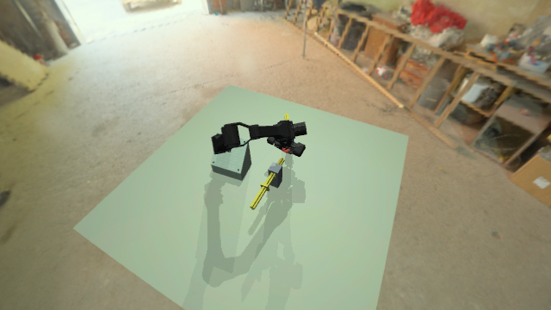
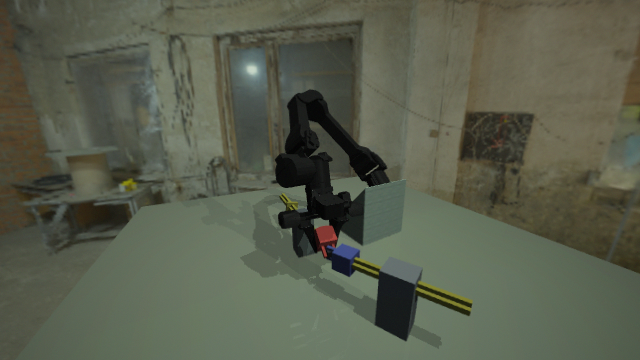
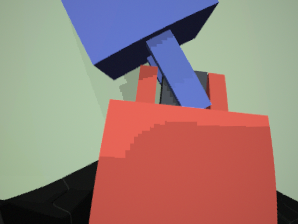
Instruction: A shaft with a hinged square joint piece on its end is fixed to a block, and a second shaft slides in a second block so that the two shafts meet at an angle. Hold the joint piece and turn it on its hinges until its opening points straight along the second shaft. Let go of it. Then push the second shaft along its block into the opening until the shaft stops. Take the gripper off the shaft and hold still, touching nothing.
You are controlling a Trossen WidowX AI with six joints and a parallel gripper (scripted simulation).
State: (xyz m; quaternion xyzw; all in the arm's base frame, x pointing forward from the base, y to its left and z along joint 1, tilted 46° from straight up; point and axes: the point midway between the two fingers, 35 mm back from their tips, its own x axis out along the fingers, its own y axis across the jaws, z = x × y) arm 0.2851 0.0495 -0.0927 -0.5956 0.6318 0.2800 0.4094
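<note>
Right now my gripper tip is 3 cm below the red joint piece.
</note>
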